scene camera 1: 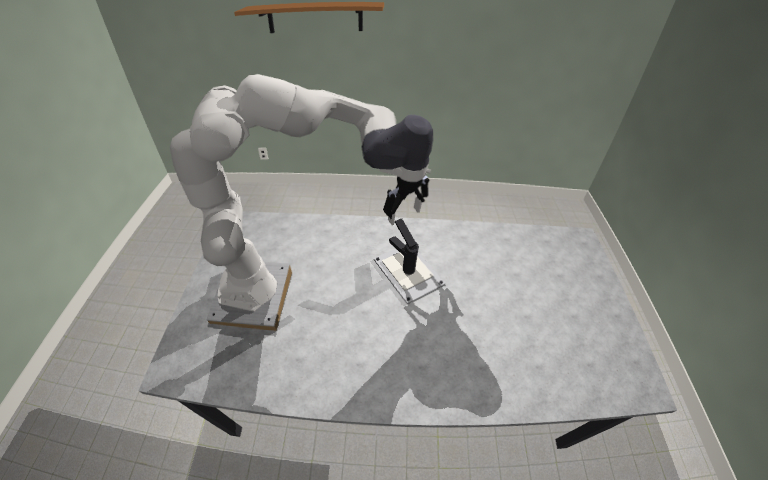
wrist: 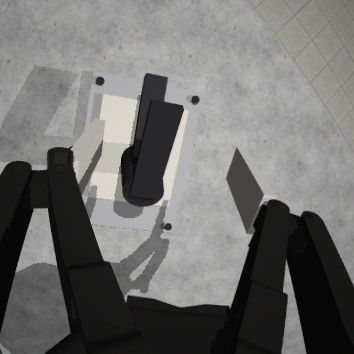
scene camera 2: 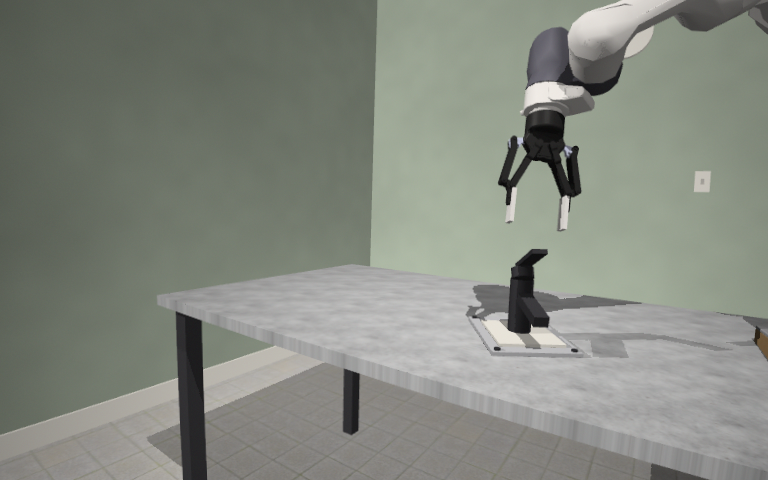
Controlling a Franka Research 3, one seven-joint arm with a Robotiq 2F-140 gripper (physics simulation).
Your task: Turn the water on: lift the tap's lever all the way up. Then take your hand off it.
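Note:
The black tap (scene camera 1: 410, 261) (scene camera 2: 517, 305) stands upright on its base plate (scene camera 1: 423, 292) (scene camera 2: 538, 352) (wrist: 120, 86). Its lever (scene camera 1: 405, 232) (scene camera 2: 532, 258) (wrist: 159, 140) slants steeply upward from the top of the body, free end raised above the spout (scene camera 1: 397, 243) (scene camera 2: 535, 312) (wrist: 156, 86), which points the same way. My gripper (scene camera 1: 404, 213) (scene camera 2: 535, 225) (wrist: 168, 150) is open and empty. It hangs above the lever, and in scene camera 2 a gap shows between the pale fingertips and the lever. In the wrist view the fingers stand wide apart, with the lever seen between them, nearer the left finger.
The tap's plate lies on a grey table (scene camera 1: 538, 339) (scene camera 2: 339, 316). The arm's base board (scene camera 1: 284, 297) is to the left in scene camera 1. A wooden shelf (scene camera 1: 309, 7) is high on the back wall.

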